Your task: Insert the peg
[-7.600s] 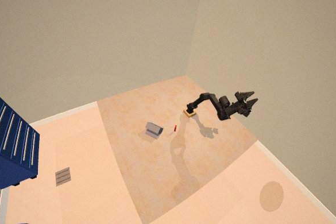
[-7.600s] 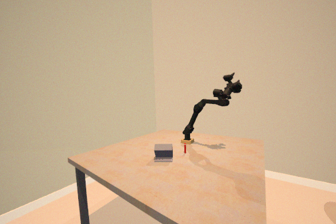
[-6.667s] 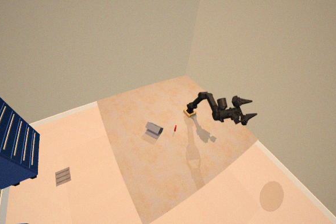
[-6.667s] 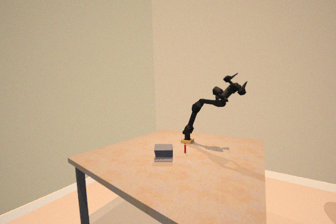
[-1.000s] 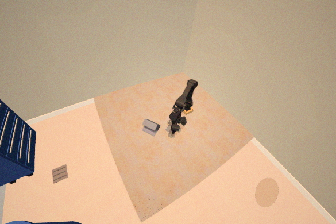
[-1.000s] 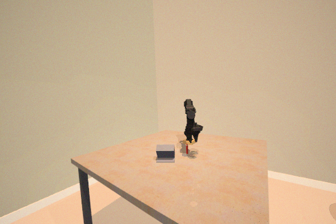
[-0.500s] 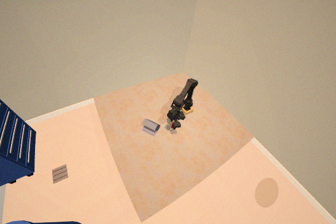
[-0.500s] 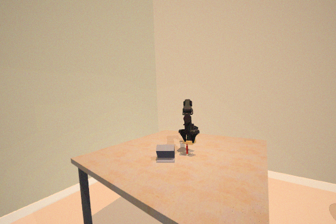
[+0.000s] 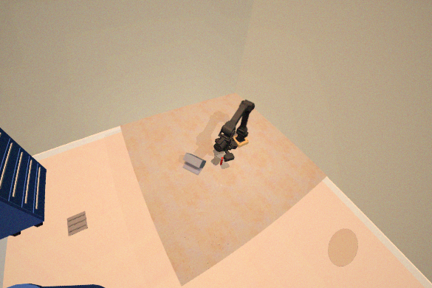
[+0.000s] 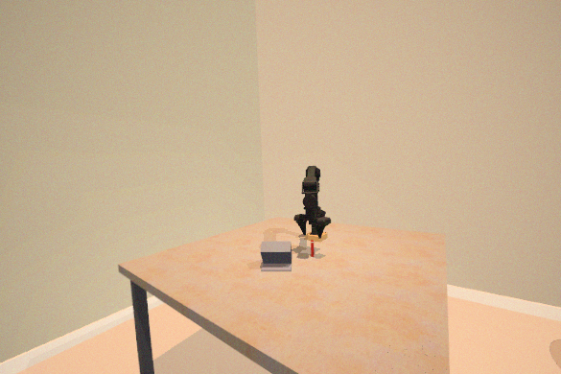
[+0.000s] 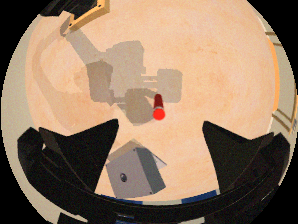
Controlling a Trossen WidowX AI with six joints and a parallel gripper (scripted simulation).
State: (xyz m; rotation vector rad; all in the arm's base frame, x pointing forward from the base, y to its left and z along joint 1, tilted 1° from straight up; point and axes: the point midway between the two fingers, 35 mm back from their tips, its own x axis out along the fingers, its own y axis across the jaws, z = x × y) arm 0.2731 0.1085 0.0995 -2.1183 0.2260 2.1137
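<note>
Now: the red peg 4 cm below my gripper tip. Also, from my gripper tip: grey sloped panel (17 cm ahead, 10 cm to the right, 5 cm below).
</note>
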